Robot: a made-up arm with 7 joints. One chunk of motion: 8 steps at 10 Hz.
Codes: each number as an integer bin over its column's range. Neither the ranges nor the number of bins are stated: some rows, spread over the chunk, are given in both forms.
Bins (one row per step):
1: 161 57 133 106 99 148 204
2: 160 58 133 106 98 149 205
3: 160 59 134 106 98 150 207
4: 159 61 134 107 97 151 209
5: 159 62 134 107 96 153 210
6: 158 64 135 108 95 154 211
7: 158 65 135 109 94 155 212
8: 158 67 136 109 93 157 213
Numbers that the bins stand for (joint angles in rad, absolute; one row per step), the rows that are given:
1: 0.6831 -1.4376 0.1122 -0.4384 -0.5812 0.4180 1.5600
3: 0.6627 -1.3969 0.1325 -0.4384 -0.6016 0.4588 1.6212
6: 0.6220 -1.2949 0.1529 -0.3976 -0.6627 0.5404 1.7027
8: 0.6220 -1.2337 0.1733 -0.3773 -0.7035 0.6016 1.7435
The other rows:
2: 0.6627 -1.4173 0.1122 -0.4384 -0.6016 0.4384 1.5804
4: 0.6424 -1.3561 0.1325 -0.4180 -0.6220 0.4792 1.6620
5: 0.6424 -1.3357 0.1325 -0.4180 -0.6424 0.5200 1.6824
7: 0.6220 -1.2745 0.1529 -0.3773 -0.6831 0.5608 1.7231

